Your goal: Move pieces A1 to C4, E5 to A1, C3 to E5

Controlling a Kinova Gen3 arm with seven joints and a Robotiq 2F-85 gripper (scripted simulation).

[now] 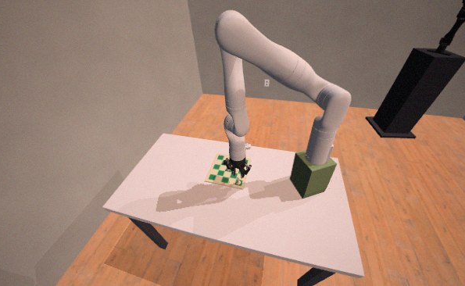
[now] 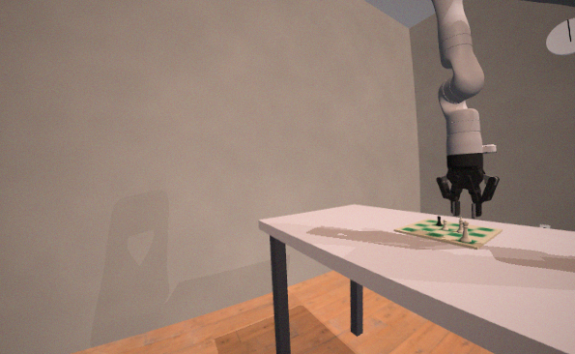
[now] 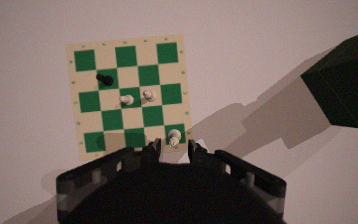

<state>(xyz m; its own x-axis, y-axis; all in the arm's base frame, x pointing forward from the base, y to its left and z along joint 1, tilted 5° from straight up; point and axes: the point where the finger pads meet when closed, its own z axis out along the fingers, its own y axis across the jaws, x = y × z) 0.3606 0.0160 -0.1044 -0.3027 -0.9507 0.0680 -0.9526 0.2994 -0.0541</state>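
Right now the tall white piece is 5 cm below my hand. Also, from my hand: black pawn (9 cm ahead, 13 cm to the right, 7 cm below); then chessboard (6 cm ahead, 9 cm to the right, 8 cm below).
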